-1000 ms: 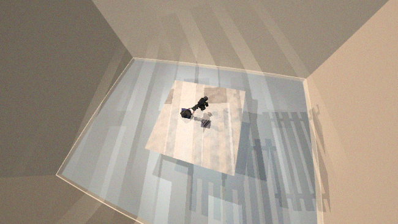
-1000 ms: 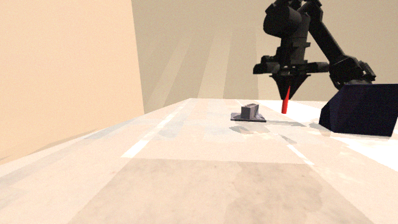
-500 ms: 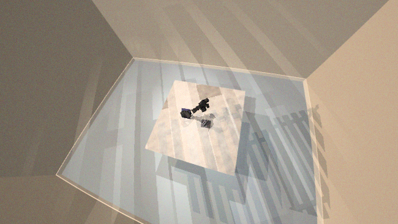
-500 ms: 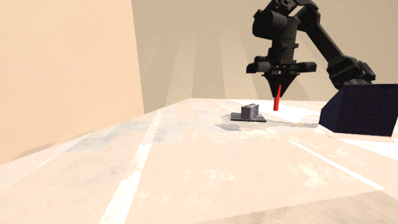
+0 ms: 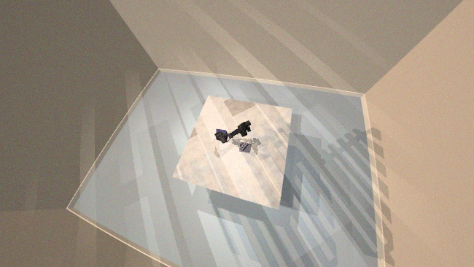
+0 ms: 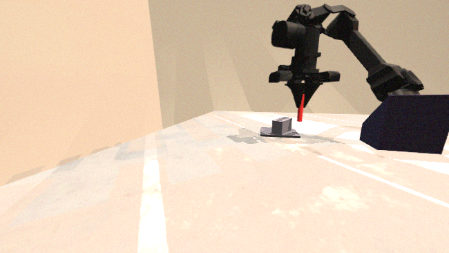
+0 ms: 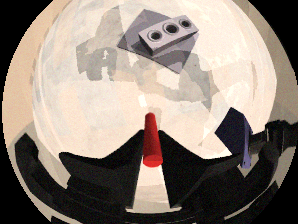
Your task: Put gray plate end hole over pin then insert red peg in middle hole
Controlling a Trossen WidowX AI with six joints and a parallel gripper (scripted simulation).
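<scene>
The gray plate lies 60 mm ahead of my gripper tip, 130 mm to the right of it and 70 mm below it. The rest, counted from my gripper tip: square base: 70 mm ahead, 110 mm to the right, 110 mm below; then red peg: right at my gripper tip.
</scene>
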